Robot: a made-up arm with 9 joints. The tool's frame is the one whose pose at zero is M. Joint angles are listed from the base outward.
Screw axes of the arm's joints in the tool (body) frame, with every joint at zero. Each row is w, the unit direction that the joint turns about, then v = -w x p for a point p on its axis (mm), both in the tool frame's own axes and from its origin. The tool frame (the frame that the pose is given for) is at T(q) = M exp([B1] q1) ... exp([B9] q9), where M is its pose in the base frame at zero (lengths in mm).
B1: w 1 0 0 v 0 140 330
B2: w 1 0 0 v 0 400 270
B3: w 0 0 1 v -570 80 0
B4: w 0 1 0 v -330 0 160
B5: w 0 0 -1 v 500 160 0
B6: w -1 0 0 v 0 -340 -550
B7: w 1 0 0 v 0 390 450
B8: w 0 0 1 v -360 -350 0
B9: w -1 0 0 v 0 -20 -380
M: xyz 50 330 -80 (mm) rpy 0 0 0 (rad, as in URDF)
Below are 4 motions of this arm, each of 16 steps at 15 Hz.
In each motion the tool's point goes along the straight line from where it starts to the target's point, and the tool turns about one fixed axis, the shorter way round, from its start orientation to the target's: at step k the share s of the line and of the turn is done. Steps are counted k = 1, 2, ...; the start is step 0. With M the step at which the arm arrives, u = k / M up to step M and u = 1 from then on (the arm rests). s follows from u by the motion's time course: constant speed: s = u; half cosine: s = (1 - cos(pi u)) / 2; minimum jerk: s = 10 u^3 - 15 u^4 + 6 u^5.
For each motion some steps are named. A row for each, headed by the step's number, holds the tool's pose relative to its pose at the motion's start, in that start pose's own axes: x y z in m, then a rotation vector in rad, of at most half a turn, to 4 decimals.
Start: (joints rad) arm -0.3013 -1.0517 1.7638 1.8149 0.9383 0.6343 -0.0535 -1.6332 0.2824
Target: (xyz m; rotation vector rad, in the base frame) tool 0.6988 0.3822 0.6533 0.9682 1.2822 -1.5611
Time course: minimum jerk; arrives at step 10
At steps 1, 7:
1: 0.0061 0.0005 -0.0029 -0.0013 -0.0084 -0.0034
7: 0.6004 0.0444 -0.2797 -0.1281 -0.8182 -0.3353

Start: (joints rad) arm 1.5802 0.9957 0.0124 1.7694 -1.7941 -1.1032 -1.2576 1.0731 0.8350
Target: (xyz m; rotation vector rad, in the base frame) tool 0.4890 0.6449 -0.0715 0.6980 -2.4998 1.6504
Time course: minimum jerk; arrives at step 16
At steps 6, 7, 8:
6: -0.0458 -0.0868 0.2560 0.1502 0.4379 0.0156
7: -0.0639 -0.1211 0.3572 0.2095 0.6110 0.0217
8: -0.0831 -0.1577 0.4650 0.2728 0.7955 0.0283

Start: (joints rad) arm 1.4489 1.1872 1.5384 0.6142 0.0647 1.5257 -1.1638 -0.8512 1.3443
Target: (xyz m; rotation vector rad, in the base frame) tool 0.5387 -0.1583 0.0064 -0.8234 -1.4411 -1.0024
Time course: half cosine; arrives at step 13
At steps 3, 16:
3: -0.0199 -0.0378 0.0096 0.1728 -0.1177 0.0505
16: -0.1585 -0.3003 0.0761 1.3739 -0.9357 0.4014

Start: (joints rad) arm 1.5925 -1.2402 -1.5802 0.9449 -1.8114 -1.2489 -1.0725 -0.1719 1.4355
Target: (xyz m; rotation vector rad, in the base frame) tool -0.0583 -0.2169 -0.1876 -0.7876 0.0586 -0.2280
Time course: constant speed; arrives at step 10
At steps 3, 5, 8, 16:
3: 0.0279 -0.0288 -0.0205 -0.2483 0.0373 -0.0736
5: 0.0464 -0.0480 -0.0341 -0.4138 0.0622 -0.1227
8: 0.0743 -0.0769 -0.0546 -0.6620 0.0995 -0.1964
16: 0.0928 -0.0961 -0.0683 -0.8276 0.1243 -0.2455

